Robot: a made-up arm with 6 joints.
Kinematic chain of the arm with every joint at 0, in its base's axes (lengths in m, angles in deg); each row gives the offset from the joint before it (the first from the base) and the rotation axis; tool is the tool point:
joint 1: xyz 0 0 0.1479 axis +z
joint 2: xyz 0 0 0 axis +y
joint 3: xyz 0 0 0.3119 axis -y
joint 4: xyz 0 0 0 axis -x
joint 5: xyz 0.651 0 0 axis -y
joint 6: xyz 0 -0.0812 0 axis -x
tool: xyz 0 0 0
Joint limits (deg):
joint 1: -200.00..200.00
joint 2: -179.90..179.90
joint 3: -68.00..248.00
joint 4: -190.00..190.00
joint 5: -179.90..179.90
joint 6: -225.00..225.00
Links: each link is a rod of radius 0.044 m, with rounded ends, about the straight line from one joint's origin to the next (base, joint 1, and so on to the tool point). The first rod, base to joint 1, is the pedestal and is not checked.
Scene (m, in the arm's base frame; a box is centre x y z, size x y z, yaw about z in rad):
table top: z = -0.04
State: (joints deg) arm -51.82 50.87 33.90 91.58 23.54 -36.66
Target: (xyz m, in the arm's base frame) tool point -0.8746 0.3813 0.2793
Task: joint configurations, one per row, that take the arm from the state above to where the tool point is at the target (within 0.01 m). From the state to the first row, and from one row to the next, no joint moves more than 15 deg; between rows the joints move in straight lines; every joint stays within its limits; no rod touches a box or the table.
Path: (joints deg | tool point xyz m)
1: -48.69 37.01 40.71 91.33 23.54 -36.66 | 0.5507 -0.6238 0.5200
2: -45.55 23.16 47.51 91.07 23.54 -36.66 | 0.4789 -0.4860 0.7770
3: -42.42 9.30 54.32 90.82 23.54 -36.66 | 0.3353 -0.3048 0.9736
4: -39.28 -4.56 61.12 90.56 23.54 -36.66 | 0.1316 -0.1066 1.0855
5: -36.15 -18.41 67.93 90.31 23.54 -36.66 | -0.1112 0.0817 1.0987
6: -33.02 -32.27 74.73 90.06 23.54 -36.66 | -0.3643 0.2369 1.0104
7: -29.88 -46.13 81.54 89.80 23.54 -36.66 | -0.5958 0.3420 0.8297
8: -26.75 -59.98 88.35 89.55 23.54 -36.66 | -0.7743 0.3896 0.5766
9: -23.62 -73.84 95.15 89.29 23.54 -36.66 | -0.8746 0.3814 0.2793

